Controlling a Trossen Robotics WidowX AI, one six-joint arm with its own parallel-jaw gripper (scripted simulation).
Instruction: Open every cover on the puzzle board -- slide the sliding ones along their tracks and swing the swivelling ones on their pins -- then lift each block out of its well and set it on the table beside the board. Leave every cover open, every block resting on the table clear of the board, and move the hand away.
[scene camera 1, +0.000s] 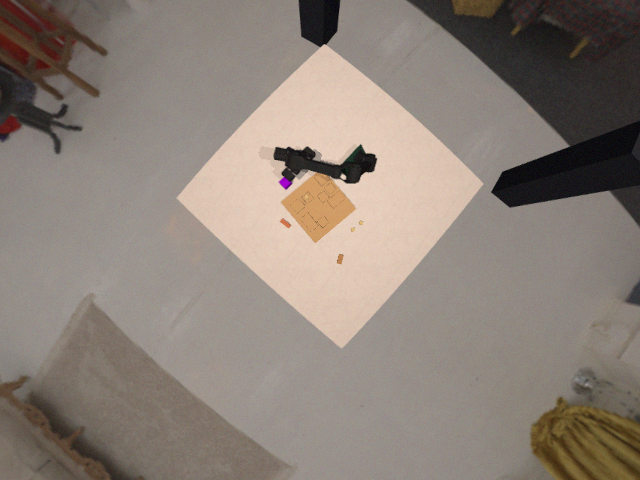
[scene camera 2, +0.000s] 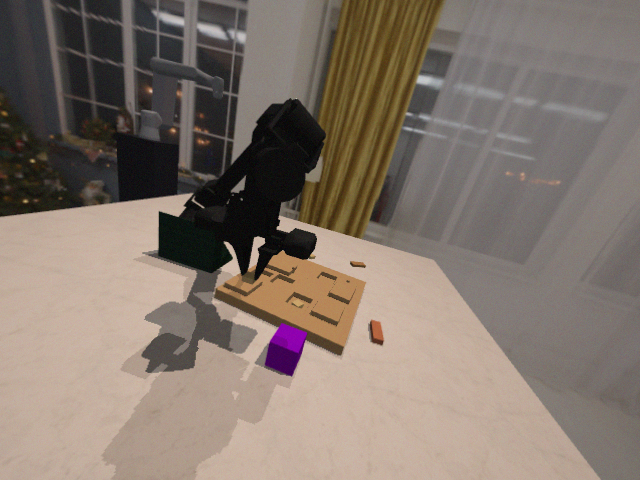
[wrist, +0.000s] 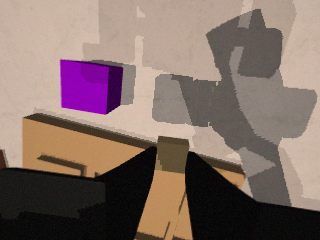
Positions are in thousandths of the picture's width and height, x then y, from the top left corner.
Observation:
The gripper (scene camera 2: 391, 578) carries a small tan block (wrist: 536, 652). Also in view: a purple cube (scene camera 2: 446, 726) and a tan puzzle board (scene camera 1: 510, 453).
The purple cube also shows in the wrist view (wrist: 267, 360). The gripper also shows in the wrist view (wrist: 536, 648).

